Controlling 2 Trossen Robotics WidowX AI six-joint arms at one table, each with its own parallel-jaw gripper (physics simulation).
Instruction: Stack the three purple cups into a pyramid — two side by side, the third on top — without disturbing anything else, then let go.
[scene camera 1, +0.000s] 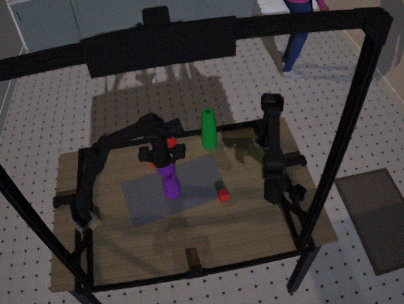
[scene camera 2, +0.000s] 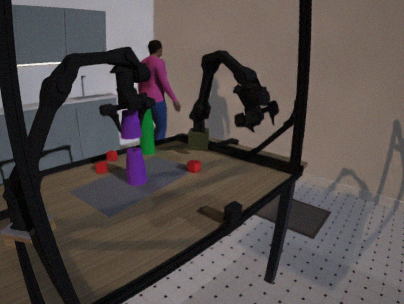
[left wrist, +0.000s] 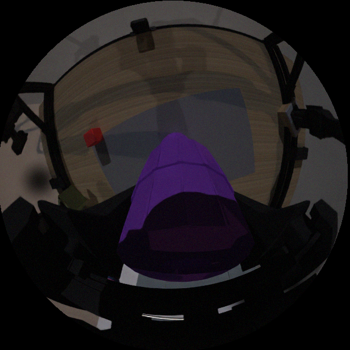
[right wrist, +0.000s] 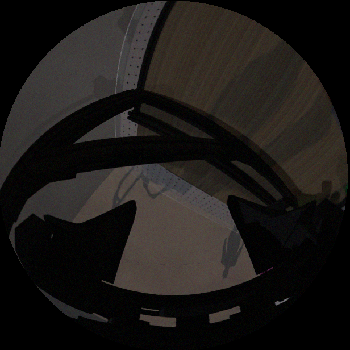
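Where they show: left gripper, fingertip midpoint: (scene camera 2: 130, 130); right gripper, fingertip midpoint: (scene camera 2: 264, 128); left arm's base, link origin: (scene camera 1: 83, 219) (scene camera 2: 27, 223); right arm's base, link origin: (scene camera 1: 263, 141) (scene camera 2: 199, 130).
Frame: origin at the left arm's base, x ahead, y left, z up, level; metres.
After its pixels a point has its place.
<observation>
My left gripper (scene camera 1: 164, 161) {x 0.371, y -0.190, z 0.154 m} (scene camera 2: 131, 119) (left wrist: 180, 190) is shut on a purple cup, holding it above the mat. The held purple cup (scene camera 1: 166, 170) {x 0.345, y -0.219, z 0.166 m} (scene camera 2: 131, 127) {x 0.336, y -0.207, z 0.171 m} (left wrist: 175, 172) is upright, narrow end down in the left wrist view's far side. Below it, purple cup shape (scene camera 1: 171, 187) {x 0.352, y -0.221, z 0.038 m} (scene camera 2: 135, 169) {x 0.341, y -0.206, z 0.020 m} stands on the grey mat (scene camera 1: 140, 205) {x 0.227, y -0.130, z -0.041 m} (scene camera 2: 102, 197) {x 0.235, y -0.115, z -0.041 m} (left wrist: 215, 115). In scene camera 2 a gap shows between the two. Whether a third cup hides behind or within the standing shape, I cannot tell. My right gripper (scene camera 1: 286, 194) (scene camera 2: 263, 125) {x 0.582, y -0.691, z 0.118 m} (right wrist: 182, 203) is open and empty, raised at the right side.
A green bottle (scene camera 1: 209, 130) (scene camera 2: 148, 135) stands behind the mat. One red cube (scene camera 1: 223, 195) {x 0.475, y -0.410, z -0.001 m} (scene camera 2: 194, 166) {x 0.462, y -0.404, z -0.012 m} (left wrist: 93, 136) is at the mat's right edge. Two more red cubes, one nearer (scene camera 2: 101, 167) {x 0.425, y -0.027, z -0.013 m} and one farther (scene camera 2: 111, 155) {x 0.563, y -0.015, z -0.010 m}, lie behind it. An olive box (scene camera 2: 198, 139) {x 0.756, y -0.402, z 0.014 m} stands at the back.
</observation>
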